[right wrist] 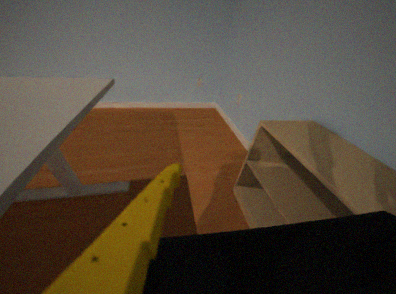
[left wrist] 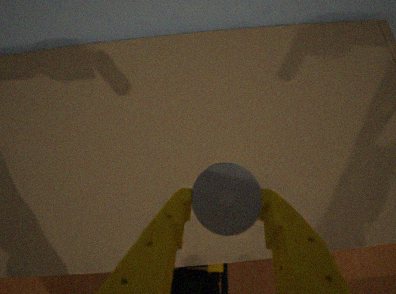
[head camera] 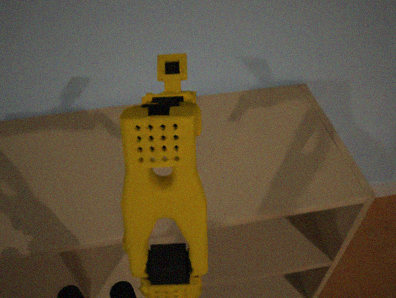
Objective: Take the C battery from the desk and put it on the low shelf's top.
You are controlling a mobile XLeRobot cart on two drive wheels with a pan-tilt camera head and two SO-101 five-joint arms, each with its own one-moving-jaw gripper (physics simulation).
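Places are measured from the left arm's base along level axes (x ahead, y left, z up), in metres.
Where they show: left end effector, tool point: (left wrist: 191,200); right end effector, tool point: (right wrist: 180,172).
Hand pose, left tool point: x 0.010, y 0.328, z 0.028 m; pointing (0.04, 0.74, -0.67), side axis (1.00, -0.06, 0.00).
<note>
Each offset is from my left tool point to the centre of the thing. "*": to the spot under its first point. Level surfaces: height alone.
The C battery {dx +0.014, dy +0.000, dz -0.020 m} (left wrist: 227,205) shows as a grey round end in the left wrist view. My left gripper (left wrist: 227,196) is shut on it, with a yellow jaw pressing each side. The low shelf's pale wooden top {dz -0.193 m} (head camera: 245,160) (left wrist: 200,110) (right wrist: 300,137) lies beyond and below the battery; the height between them is hard to tell. In the head camera, my left arm hides its own jaws and the battery. My right gripper (right wrist: 176,169) shows one notched jaw in the right wrist view and is fully open, away from the shelf.
The white desk {dz -0.083 m} (right wrist: 50,115) stands at the left of the right wrist view, with brown floor {dz -0.802 m} (right wrist: 215,170) between it and the shelf. A blue-grey wall (head camera: 300,40) runs behind the shelf. Arm shadows fall across the shelf top. The shelf's open compartments {* dx +0.194, dy +0.004, dz -0.458 m} (head camera: 260,245) face the front.
</note>
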